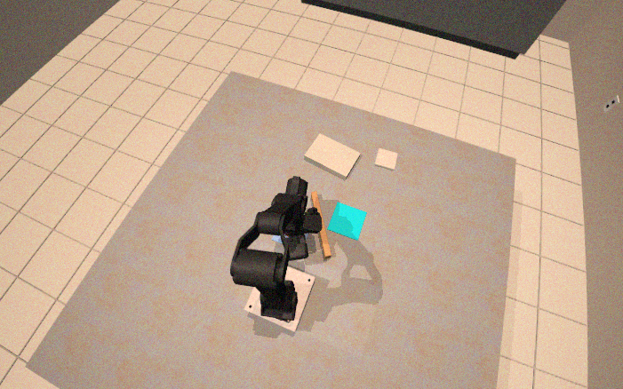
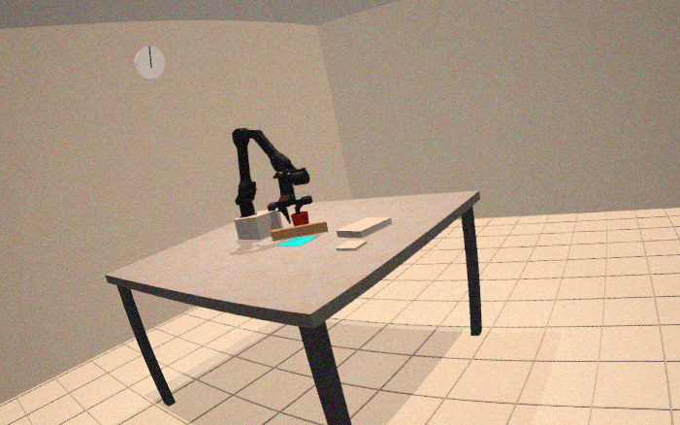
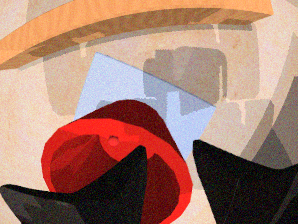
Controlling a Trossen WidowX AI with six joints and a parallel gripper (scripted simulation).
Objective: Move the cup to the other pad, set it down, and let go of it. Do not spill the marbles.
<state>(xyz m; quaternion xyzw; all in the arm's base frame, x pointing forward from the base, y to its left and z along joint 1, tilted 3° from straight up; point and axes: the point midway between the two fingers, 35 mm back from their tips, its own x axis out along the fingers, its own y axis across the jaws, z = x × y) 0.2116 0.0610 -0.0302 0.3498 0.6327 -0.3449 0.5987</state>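
Now: the pale blue pad 50 mm below my gripper tip, 20 mm to the left of it and 20 mm ahead of it. Also, from my gripper tip: wooden bar (80 mm ahead, 60 mm to the right, 30 mm below); then red cup (30 mm ahead, 10 mm to the left); then cyan pad (140 mm to the right, 130 mm ahead, 50 mm below).
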